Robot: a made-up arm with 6 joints. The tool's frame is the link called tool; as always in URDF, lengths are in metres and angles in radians. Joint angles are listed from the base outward.
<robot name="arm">
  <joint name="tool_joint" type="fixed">
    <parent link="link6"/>
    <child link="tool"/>
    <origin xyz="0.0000 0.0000 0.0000" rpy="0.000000 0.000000 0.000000"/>
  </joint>
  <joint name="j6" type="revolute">
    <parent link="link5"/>
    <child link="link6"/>
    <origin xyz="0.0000 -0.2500 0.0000" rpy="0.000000 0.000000 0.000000"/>
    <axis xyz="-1 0 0"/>
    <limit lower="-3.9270" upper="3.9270"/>
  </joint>
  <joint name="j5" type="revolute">
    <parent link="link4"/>
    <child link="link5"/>
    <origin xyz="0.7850 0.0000 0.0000" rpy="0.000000 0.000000 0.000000"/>
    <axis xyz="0 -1 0"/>
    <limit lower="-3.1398" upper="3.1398"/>
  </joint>
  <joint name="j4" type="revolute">
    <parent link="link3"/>
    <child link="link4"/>
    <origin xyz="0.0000 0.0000 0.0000" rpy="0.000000 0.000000 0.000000"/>
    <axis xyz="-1 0 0"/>
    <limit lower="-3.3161" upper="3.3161"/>
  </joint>
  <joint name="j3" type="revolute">
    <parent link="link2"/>
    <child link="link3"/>
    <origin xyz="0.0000 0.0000 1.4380" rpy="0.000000 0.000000 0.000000"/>
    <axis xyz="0 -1 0"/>
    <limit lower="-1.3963" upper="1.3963"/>
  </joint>
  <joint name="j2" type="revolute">
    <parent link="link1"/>
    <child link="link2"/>
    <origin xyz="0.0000 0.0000 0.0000" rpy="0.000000 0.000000 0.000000"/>
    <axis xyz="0 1 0"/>
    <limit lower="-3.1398" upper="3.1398"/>
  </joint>
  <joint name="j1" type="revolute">
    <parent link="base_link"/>
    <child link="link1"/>
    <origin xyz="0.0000 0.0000 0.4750" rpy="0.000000 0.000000 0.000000"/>
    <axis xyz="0 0 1"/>
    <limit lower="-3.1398" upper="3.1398"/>
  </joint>
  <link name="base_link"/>
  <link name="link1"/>
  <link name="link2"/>
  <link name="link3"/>
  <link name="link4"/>
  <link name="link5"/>
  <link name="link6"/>
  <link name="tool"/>
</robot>
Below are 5 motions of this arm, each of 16 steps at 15 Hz.
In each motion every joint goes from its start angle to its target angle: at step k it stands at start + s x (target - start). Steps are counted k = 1, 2, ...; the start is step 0. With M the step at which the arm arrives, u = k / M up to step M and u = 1 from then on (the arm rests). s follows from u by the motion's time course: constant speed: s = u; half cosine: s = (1 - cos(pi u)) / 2; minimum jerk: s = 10 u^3 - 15 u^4 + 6 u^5.
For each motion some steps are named. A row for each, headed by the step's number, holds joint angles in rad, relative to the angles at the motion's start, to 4 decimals.
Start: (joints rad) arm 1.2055 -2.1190 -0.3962 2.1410 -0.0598 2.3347
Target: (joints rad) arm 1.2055 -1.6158 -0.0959 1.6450 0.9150 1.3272
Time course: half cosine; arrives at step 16
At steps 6, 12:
6: 0.0000 0.1553 0.0927 -0.1531 0.3009 -0.3110
12: 0.0000 0.4295 0.2563 -0.4234 0.8320 -0.8600

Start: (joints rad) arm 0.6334 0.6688 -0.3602 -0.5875 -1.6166 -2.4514
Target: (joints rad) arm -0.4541 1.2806 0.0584 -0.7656 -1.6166 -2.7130
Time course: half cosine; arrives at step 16
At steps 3, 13, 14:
3: -0.0916 0.0516 0.0353 -0.0150 0.0000 -0.0220
13: -0.9959 0.5602 0.3833 -0.1631 0.0000 -0.2396
14: -1.0461 0.5885 0.4027 -0.1713 0.0000 -0.2516

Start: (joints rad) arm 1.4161 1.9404 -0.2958 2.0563 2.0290 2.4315
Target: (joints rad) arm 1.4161 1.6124 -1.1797 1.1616 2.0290 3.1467
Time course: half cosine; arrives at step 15
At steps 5, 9, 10, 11, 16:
5: 0.0000 -0.0820 -0.2210 -0.2237 0.0000 0.1788
9: 0.0000 -0.2147 -0.5785 -0.5856 0.0000 0.4681
10: 0.0000 -0.2460 -0.6629 -0.6710 0.0000 0.5364
11: 0.0000 -0.2737 -0.7377 -0.7467 0.0000 0.5969
16: 0.0000 -0.3280 -0.8839 -0.8947 0.0000 0.7152

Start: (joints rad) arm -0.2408 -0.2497 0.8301 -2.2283 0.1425 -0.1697
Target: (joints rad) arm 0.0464 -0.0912 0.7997 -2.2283 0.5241 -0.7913
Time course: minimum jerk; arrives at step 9
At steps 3, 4, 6, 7, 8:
3: 0.0603 0.0333 -0.0064 0.0000 0.0801 -0.1305
4: 0.1139 0.0629 -0.0121 0.0000 0.1514 -0.2466
6: 0.2269 0.1252 -0.0240 0.0000 0.3015 -0.4911
7: 0.2653 0.1464 -0.0281 0.0000 0.3524 -0.5741
8: 0.2839 0.1567 -0.0300 0.0000 0.3772 -0.6144

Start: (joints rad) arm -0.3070 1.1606 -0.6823 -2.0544 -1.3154 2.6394
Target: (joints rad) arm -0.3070 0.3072 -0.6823 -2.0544 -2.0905 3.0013
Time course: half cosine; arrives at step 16
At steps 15, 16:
15: 0.0000 -0.8452 0.0000 0.0000 -0.7677 0.3584
16: 0.0000 -0.8534 0.0000 0.0000 -0.7751 0.3619

